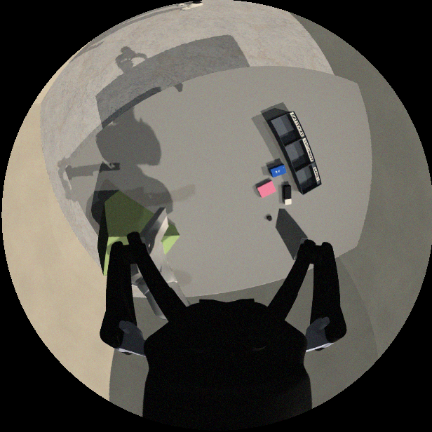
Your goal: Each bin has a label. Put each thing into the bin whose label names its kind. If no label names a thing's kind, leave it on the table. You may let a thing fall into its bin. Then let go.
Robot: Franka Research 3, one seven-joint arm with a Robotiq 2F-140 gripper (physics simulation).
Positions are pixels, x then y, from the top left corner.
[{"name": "my gripper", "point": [222,217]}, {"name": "dark grey three-part bin tray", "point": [288,131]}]
